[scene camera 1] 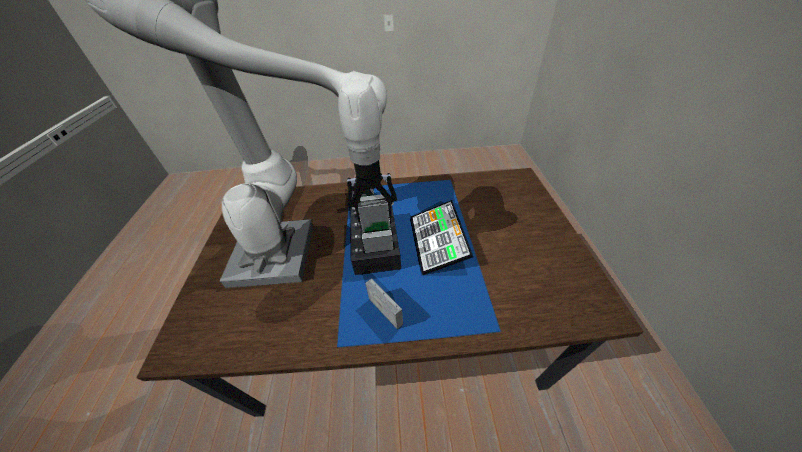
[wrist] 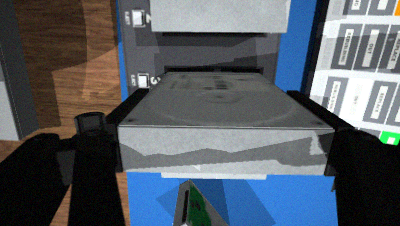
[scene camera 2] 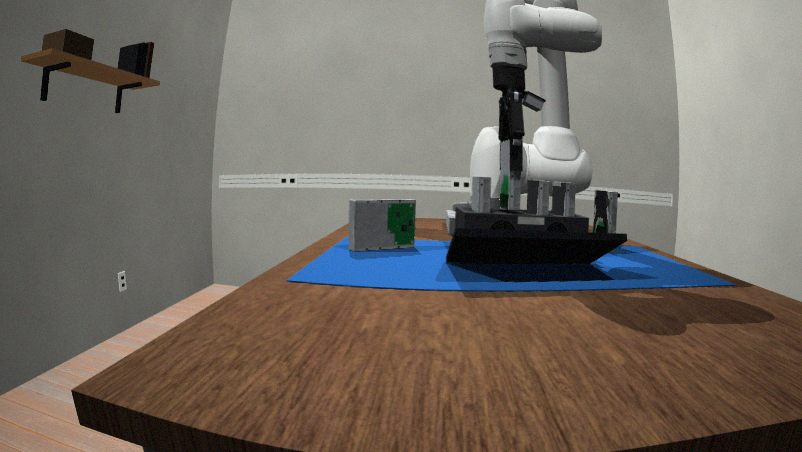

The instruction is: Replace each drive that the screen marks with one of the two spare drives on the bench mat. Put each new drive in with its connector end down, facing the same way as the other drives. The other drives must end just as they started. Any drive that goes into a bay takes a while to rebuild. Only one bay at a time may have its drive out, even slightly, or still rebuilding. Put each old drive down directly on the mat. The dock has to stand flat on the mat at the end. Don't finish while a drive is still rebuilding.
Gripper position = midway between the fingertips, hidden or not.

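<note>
Seen: my gripper [scene camera 2: 510,170], blue mat [scene camera 2: 423,267]. Also gripper [scene camera 1: 374,217], blue mat [scene camera 1: 453,301]. Likewise gripper [wrist: 216,106], blue mat [wrist: 147,191].
</note>
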